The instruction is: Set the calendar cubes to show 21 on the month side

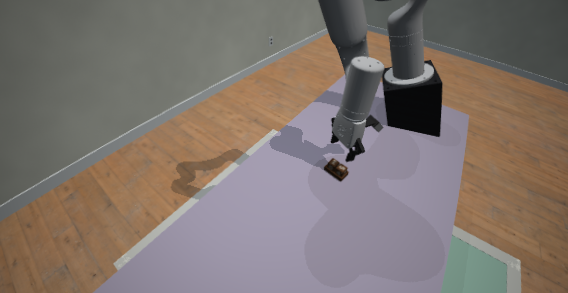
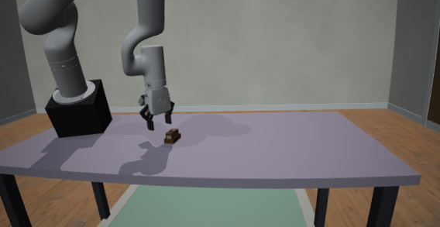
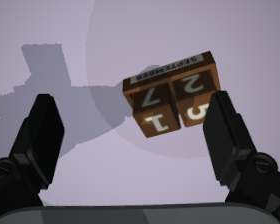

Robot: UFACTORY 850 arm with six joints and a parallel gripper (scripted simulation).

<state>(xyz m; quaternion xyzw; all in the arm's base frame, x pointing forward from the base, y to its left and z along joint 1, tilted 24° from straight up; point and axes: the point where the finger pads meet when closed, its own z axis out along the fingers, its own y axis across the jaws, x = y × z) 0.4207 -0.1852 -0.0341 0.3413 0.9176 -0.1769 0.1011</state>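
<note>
Now: hand 5 cm above the brown cube, 4 cm short of it and 1 cm to the left of it. From my hand the other things lie so: digit cube 5 cm below, 5 cm ahead, 2 cm to the left; brown tray 6 cm below, 4 cm ahead.
</note>
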